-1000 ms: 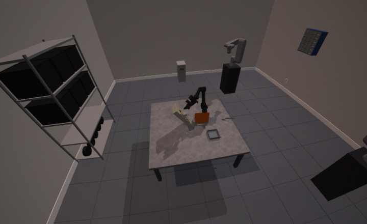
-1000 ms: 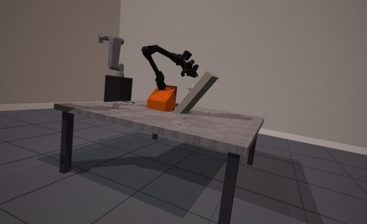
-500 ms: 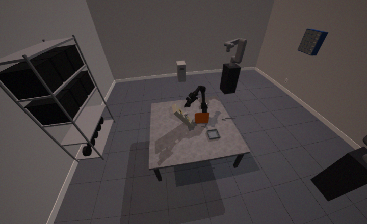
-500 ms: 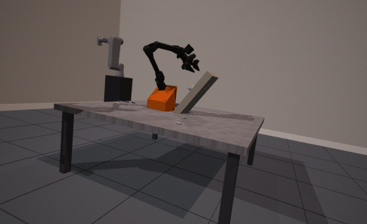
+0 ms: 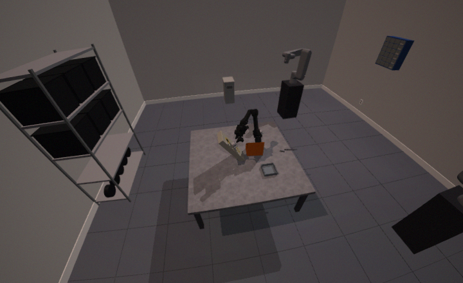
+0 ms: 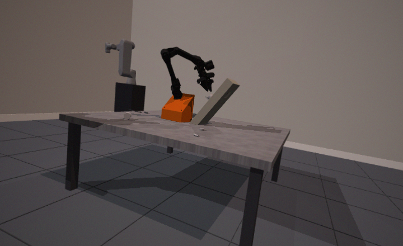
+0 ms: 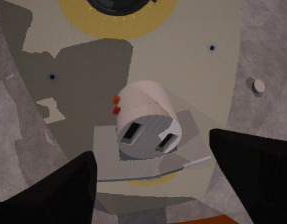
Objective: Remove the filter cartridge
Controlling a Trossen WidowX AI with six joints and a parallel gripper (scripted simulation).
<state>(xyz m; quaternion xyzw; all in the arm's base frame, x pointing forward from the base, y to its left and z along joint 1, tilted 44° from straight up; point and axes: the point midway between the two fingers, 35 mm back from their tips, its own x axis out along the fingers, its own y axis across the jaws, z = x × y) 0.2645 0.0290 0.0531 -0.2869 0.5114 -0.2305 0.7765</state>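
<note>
Right now the round filter cartridge is 4 cm below my gripper tip and 2 cm ahead of it. Round my gripper tip: grey tray: 31 cm behind, 30 cm to the left, 25 cm below.
</note>
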